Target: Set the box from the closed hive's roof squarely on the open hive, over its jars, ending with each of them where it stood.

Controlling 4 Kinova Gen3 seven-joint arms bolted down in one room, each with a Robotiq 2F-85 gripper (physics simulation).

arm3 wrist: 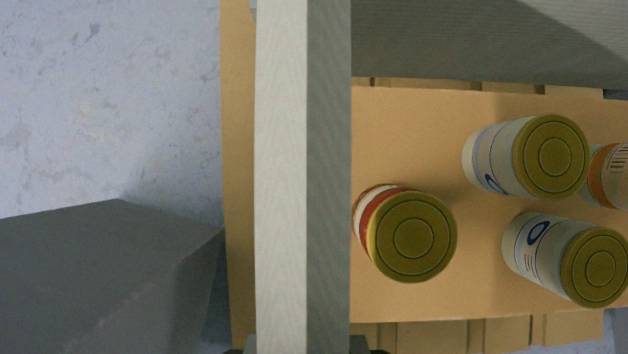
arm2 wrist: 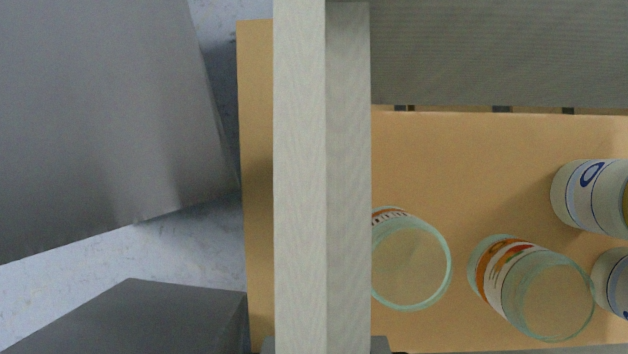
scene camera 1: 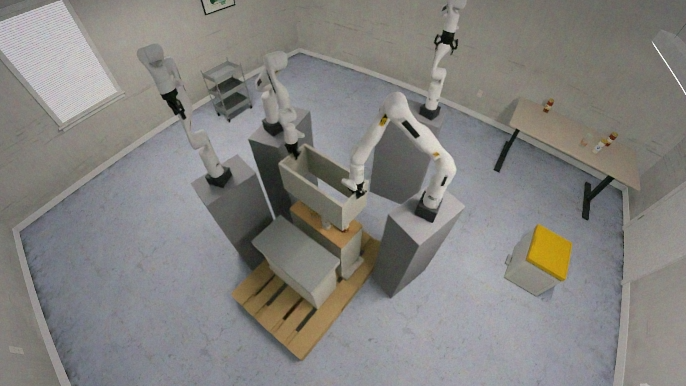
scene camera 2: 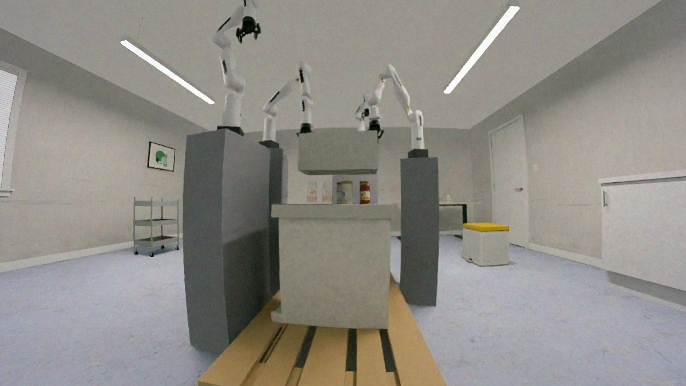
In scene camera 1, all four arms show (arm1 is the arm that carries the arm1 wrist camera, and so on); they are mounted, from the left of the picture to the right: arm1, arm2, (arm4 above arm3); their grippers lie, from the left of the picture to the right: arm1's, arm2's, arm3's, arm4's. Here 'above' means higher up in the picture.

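Note:
The grey box hangs roughly level above the open hive. My arm2 gripper is shut on its left end wall, my arm3 gripper on its right. Glass jars, pale tins and a red jar stand upright below; a gap shows under the box. The closed hive's roof is bare. My arm1 gripper is high left, fingers unclear; my arm4 gripper is open.
Both hives stand on a pallet. Grey pedestals flank them. A wheeled cart stands at the back left, a table with jars at the right, and a yellow-lidded bin on the floor.

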